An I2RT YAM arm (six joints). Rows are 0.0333 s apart.
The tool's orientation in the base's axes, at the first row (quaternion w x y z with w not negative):
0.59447, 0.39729, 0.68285, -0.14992
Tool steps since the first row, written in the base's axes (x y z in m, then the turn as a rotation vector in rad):
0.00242, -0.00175, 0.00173, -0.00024, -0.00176, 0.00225
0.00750, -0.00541, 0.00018, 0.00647, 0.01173, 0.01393
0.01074, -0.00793, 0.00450, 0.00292, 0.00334, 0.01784
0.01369, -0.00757, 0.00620, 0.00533, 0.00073, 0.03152
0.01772, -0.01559, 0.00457, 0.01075, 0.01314, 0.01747
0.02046, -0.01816, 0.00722, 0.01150, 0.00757, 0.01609
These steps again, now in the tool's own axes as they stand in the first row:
-0.00219, 0.00109, 0.00243, -0.00274, -0.00070, 0.00047
-0.00197, 0.00200, 0.00881, -0.00855, 0.01589, -0.00692
-0.00684, 0.00388, 0.01169, -0.01533, 0.00901, -0.00467
-0.00822, 0.00669, 0.01307, -0.02896, 0.01274, -0.00463
-0.00954, 0.00403, 0.02170, -0.01124, 0.02083, -0.00579
-0.01288, 0.00507, 0.02468, -0.01196, 0.01744, -0.00115

